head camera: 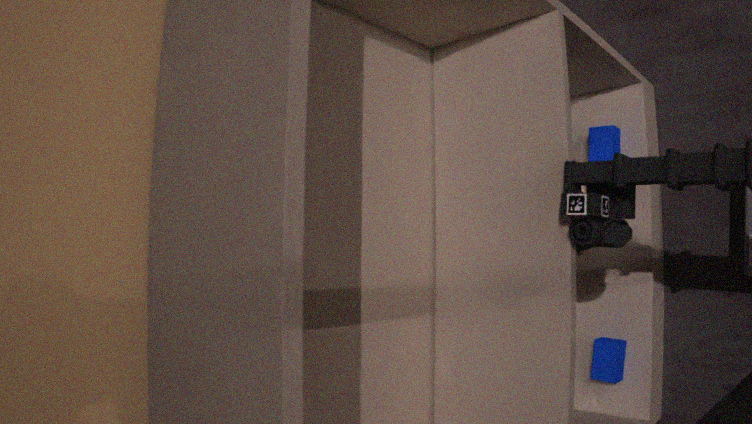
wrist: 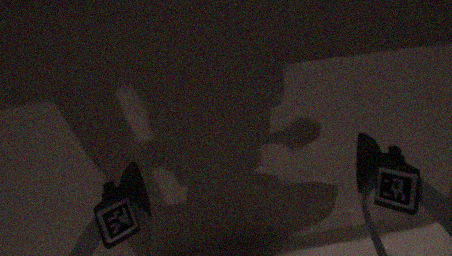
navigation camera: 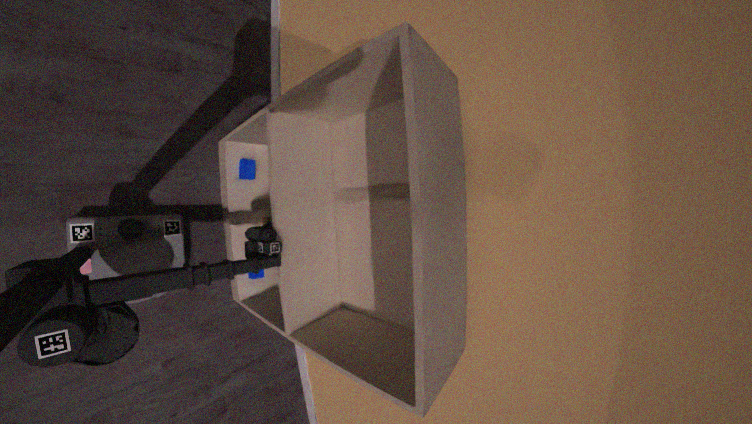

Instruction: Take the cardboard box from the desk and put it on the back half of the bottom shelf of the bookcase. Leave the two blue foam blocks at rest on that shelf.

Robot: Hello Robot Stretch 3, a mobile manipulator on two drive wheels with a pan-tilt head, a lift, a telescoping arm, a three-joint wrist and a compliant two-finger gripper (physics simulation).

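Frame: origin at the robot's base, x ahead, y left, z up, level; millimetres.
Seen in the pictures: gripper, fingertip midpoint: (wrist: pixel 247 168); robot's base, link origin: (navigation camera: pixel 131 227).
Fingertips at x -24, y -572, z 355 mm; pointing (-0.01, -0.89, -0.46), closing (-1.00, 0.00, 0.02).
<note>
Offsets run from my fingertips to a thing's top centre. Level surfaces: height alone.
One blue foam block @[203 mm back, 94 mm left, 210 mm down] (head camera: pixel 604 139) (navigation camera: pixel 256 274) lies on the bottom shelf @[254 mm down] (head camera: pixel 616 395) (navigation camera: pixel 247 197) of the bookcase (head camera: pixel 495 158) (navigation camera: pixel 437 210), partly covered by my arm. The other blue foam block @[278 mm ahead, 123 mm left, 210 mm down] (head camera: pixel 608 360) (navigation camera: pixel 247 168) lies on the same shelf, apart from my arm. My gripper (wrist: pixel 247 168) is open in the wrist view, its two fingers wide apart, with nothing between them. My wrist (head camera: pixel 600 232) (navigation camera: pixel 260 233) is over the bottom shelf between the blocks. My fingers are hidden in the head and navigation views. The cardboard box does not show in the current views.
The upper shelf board @[194 mm up] (head camera: pixel 500 210) (navigation camera: pixel 305 210) hides the back of the bottom shelf. An orange wall (head camera: pixel 73 184) (navigation camera: pixel 605 210) is behind the bookcase. My telescoping arm (head camera: pixel 695 168) (navigation camera: pixel 152 282) reaches across the bottom shelf's front edge. Dark shadows cross the pale surfaces in the wrist view.
</note>
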